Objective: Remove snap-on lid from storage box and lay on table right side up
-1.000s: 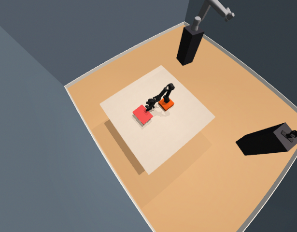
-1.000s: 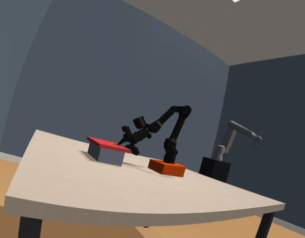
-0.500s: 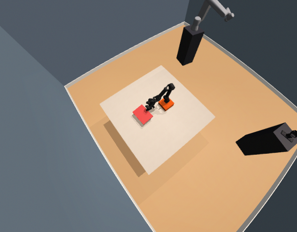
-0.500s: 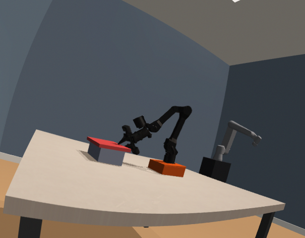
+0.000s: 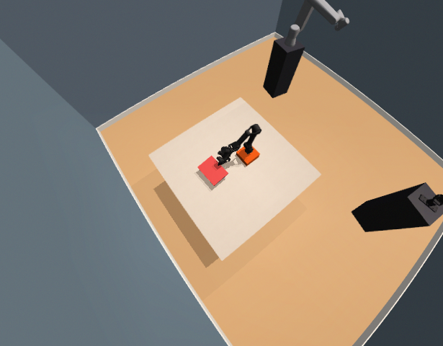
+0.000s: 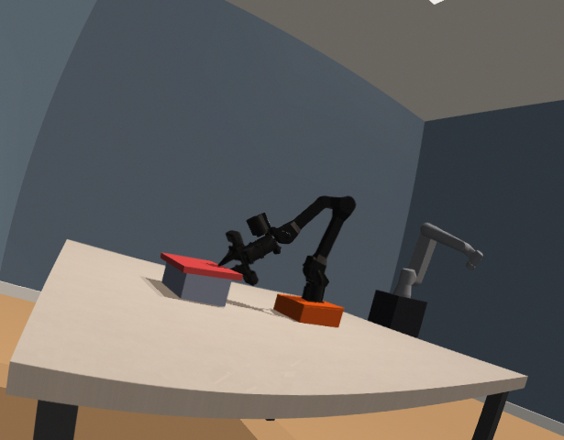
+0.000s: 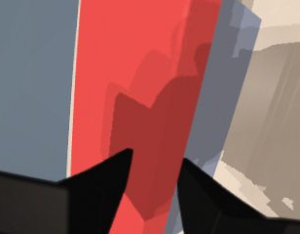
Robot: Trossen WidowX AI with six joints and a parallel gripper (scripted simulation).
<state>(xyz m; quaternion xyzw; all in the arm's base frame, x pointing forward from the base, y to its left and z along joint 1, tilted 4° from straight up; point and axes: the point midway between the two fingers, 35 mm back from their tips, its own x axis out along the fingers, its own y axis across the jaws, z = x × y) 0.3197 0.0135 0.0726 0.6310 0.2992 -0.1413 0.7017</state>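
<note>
The red lid is 7 cm ahead of my gripper tip and 2 cm to the left of it. The rest, counted from my gripper tip: grey-blue storage box 7 cm ahead, 5 cm below, 2 cm to the left.
</note>
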